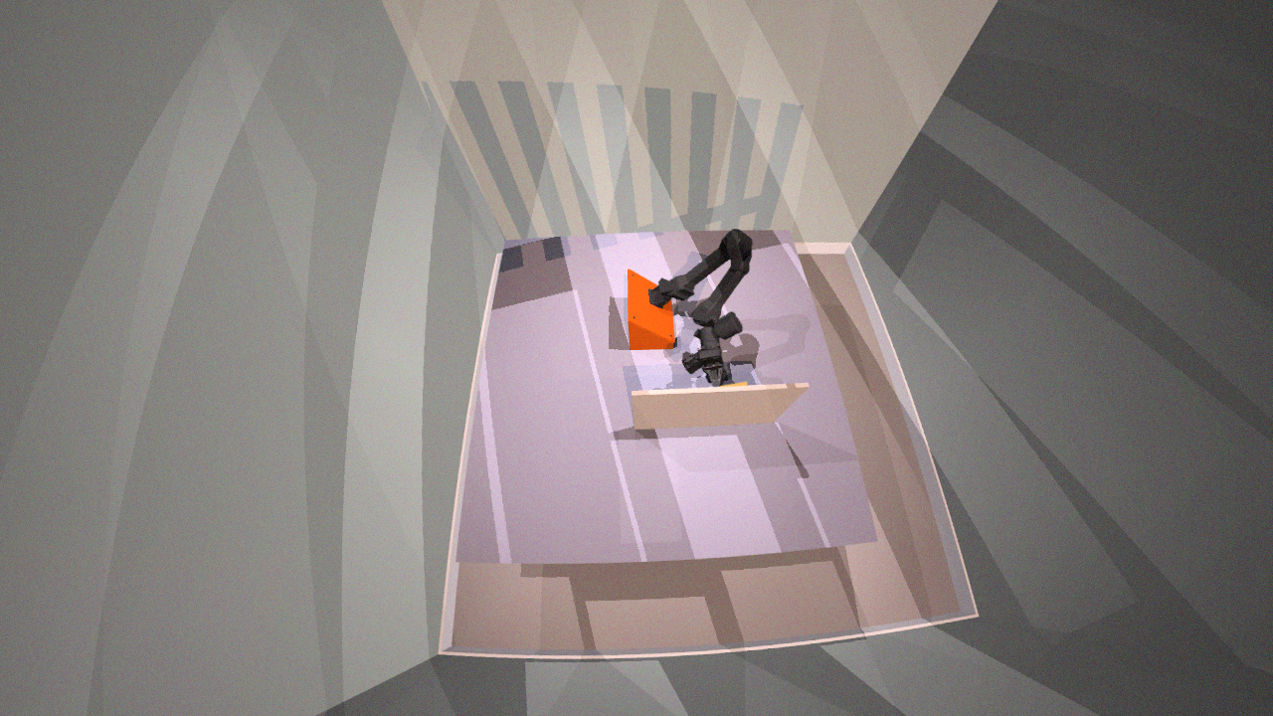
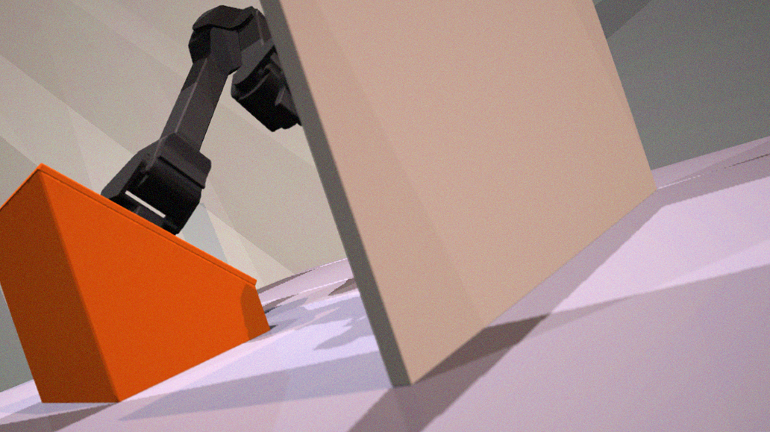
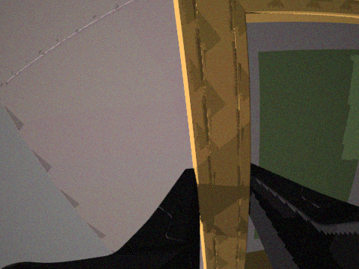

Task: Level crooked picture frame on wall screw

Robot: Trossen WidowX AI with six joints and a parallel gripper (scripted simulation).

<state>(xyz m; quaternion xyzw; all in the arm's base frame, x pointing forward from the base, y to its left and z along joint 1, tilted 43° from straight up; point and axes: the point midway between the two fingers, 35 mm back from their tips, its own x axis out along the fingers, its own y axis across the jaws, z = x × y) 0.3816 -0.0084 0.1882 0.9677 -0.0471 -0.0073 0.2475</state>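
The picture frame lies 50 mm below my gripper tip and 20 mm to the left of it. The rest, counted from my gripper tip: pale wall board (70 mm below, 10 mm to the right, 10 mm ahead).
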